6 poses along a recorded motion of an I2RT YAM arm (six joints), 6.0 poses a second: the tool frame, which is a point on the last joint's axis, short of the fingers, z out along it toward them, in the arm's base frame.
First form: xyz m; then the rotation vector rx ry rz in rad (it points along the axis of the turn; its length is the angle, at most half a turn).
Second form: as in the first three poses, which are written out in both.
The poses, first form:
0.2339, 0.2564, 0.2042, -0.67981, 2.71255, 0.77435
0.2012, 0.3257, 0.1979, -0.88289, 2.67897, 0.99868
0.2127, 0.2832, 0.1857, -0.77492, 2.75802, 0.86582
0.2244, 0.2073, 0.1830, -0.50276, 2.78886, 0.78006
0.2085, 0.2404, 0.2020, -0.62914, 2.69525, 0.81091
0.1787, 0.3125, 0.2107, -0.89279, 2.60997, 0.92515
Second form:
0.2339, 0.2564, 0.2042; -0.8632, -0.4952, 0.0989; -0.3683, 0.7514, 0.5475; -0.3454, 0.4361, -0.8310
0.2012, 0.3257, 0.1979; -0.8157, -0.5750, -0.0627; -0.4757, 0.6053, 0.6382; -0.3290, 0.5504, -0.7673
0.2127, 0.2832, 0.1857; -0.8556, -0.5175, -0.0124; -0.4317, 0.7002, 0.5687; -0.2856, 0.4919, -0.8225
0.2244, 0.2073, 0.1830; -0.9217, -0.3746, 0.1008; -0.2679, 0.8026, 0.5329; -0.2806, 0.4641, -0.8402
0.2085, 0.2404, 0.2020; -0.8734, -0.4726, 0.1174; -0.3294, 0.7509, 0.5724; -0.3587, 0.4613, -0.8115
0.1787, 0.3125, 0.2107; -0.7874, -0.6163, 0.0138; -0.4700, 0.6147, 0.6334; -0.3989, 0.4923, -0.7737

